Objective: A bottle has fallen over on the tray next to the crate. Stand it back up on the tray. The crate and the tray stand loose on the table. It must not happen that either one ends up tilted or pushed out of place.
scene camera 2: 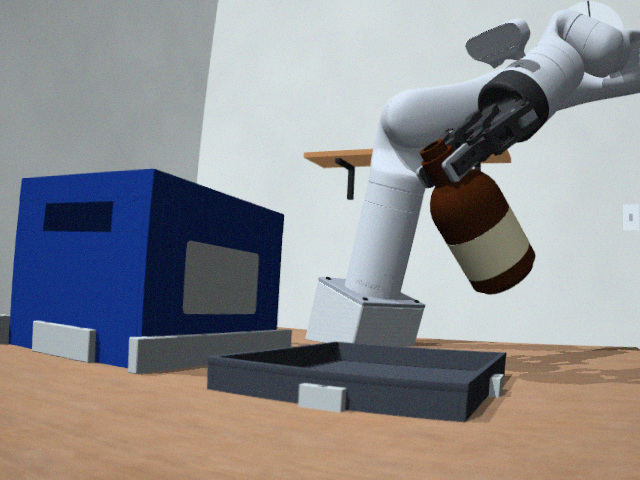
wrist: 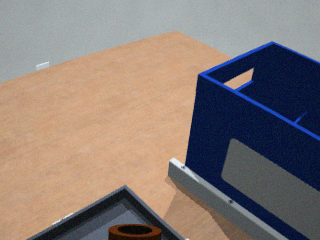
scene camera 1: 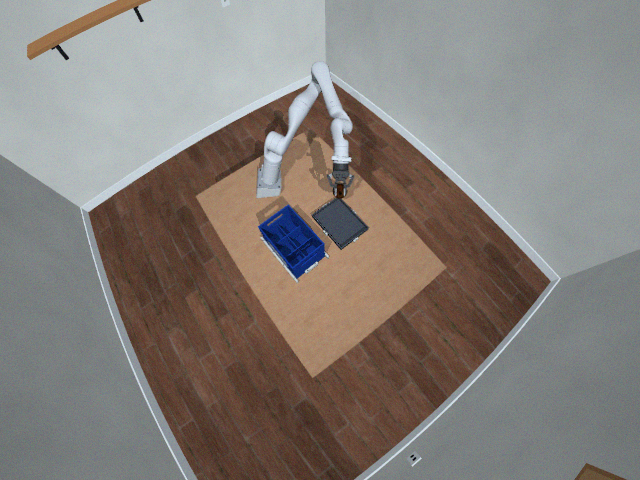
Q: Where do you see a blue crate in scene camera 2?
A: At 179,258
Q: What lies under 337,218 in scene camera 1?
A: A tray.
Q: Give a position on a bottle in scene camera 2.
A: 472,215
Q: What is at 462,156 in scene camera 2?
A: The gripper.
